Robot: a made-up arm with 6 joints.
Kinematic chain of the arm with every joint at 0, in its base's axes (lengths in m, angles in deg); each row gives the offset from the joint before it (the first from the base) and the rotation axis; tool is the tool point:
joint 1: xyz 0 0 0.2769 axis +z
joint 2: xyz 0 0 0 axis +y
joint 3: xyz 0 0 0.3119 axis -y
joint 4: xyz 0 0 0 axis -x
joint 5: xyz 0.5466 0 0 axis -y
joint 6: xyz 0 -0.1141 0 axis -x
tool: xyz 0 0 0
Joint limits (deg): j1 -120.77..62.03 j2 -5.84..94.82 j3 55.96..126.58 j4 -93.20..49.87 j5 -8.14..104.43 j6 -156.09..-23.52
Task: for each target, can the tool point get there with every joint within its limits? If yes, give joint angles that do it. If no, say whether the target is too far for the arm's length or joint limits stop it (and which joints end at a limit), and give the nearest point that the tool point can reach.
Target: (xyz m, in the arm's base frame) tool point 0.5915 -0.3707 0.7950
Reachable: yes | joints -28.39 51.25 97.57 -66.82 33.16 -63.03
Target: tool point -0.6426 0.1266 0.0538
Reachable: no: joint limits stop it (at a limit: joint 1, joint 2, joint 3) | nearest point -0.4577 -0.5577 -0.1209 | short by 0.730 m
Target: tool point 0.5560 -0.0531 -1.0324
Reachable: no: too far | nearest point 0.6618 -0.0632 -0.1811 | short by 0.858 m
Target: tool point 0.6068 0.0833 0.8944
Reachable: yes | joints 10.89 43.17 98.88 -73.26 47.44 -67.20
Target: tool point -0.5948 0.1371 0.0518
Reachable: no: joint limits stop it (at a limit: joint 1, joint 2, joint 3) | nearest point -0.4541 -0.5557 -0.1253 | short by 0.729 m
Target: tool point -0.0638 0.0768 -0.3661
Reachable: no: joint limits stop it (at a limit: joint 1, joint 2, joint 3, joint 4) | nearest point 0.3062 0.5903 -0.1810 | short by 0.659 m
